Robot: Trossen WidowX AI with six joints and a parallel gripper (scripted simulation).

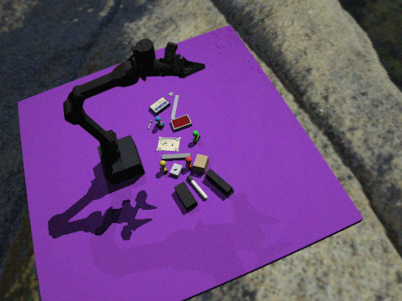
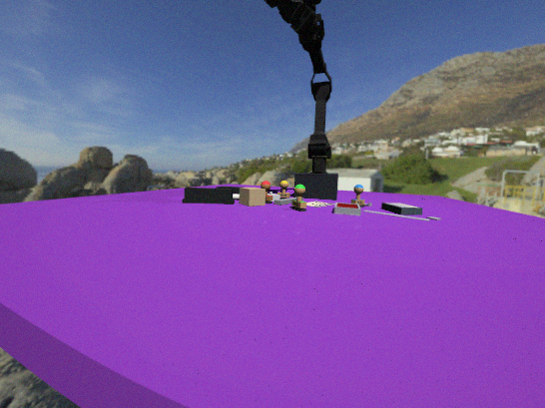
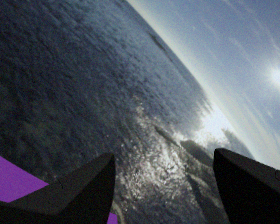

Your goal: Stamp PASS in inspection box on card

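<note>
Right now my gripper tip is 7 cm past the green-knobbed stamp, 8 cm to the right of it and 51 cm above it. The rest, counted from my gripper tip: tan box 9 cm behind, 6 cm to the right, 51 cm below; white marker 14 cm behind, 14 cm to the right, 52 cm below; red-knobbed stamp 14 cm behind, 4 cm to the right, 51 cm below.
</note>
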